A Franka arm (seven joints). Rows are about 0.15 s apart.
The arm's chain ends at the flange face. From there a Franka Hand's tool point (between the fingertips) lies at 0.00 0.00 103.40 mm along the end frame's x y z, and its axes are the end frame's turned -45 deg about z.
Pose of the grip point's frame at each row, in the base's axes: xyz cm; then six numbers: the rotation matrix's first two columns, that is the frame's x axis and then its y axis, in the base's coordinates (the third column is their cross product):
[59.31 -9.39 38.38 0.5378 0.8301 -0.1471 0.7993 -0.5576 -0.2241]
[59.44 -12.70 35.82 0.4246 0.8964 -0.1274 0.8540 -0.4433 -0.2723]
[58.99 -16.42 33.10 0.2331 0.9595 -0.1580 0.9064 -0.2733 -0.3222]
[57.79 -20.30 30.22 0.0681 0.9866 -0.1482 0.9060 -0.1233 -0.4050]
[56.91 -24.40 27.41 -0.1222 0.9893 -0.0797 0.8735 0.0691 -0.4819]
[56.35 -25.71 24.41 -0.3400 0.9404 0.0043 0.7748 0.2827 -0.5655]
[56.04 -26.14 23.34 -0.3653 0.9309 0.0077 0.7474 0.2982 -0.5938]
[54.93 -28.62 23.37 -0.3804 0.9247 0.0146 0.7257 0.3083 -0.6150]
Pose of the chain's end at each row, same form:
[62.08 -9.42 48.34 0.9455 0.1927 -0.2625 0.1849 -0.9813 -0.0544]
[62.55 -12.77 45.68 0.9041 0.3204 -0.2826 0.3036 -0.9473 -0.1025]
[62.63 -15.72 42.75 0.8057 0.4852 -0.3396 0.4761 -0.8717 -0.1161]
[62.11 -19.20 39.55 0.6888 0.6104 -0.3912 0.5925 -0.7848 -0.1816]
[61.78 -23.07 36.43 0.5312 0.7484 -0.3971 0.7041 -0.6507 -0.2844]
[61.86 -23.76 32.94 0.3075 0.8649 -0.3968 0.7883 -0.4651 -0.4029]
[61.78 -23.96 31.66 0.2702 0.8691 -0.4144 0.7868 -0.4474 -0.4253]
[60.86 -26.31 31.52 0.2442 0.8719 -0.4245 0.7821 -0.4359 -0.4452]

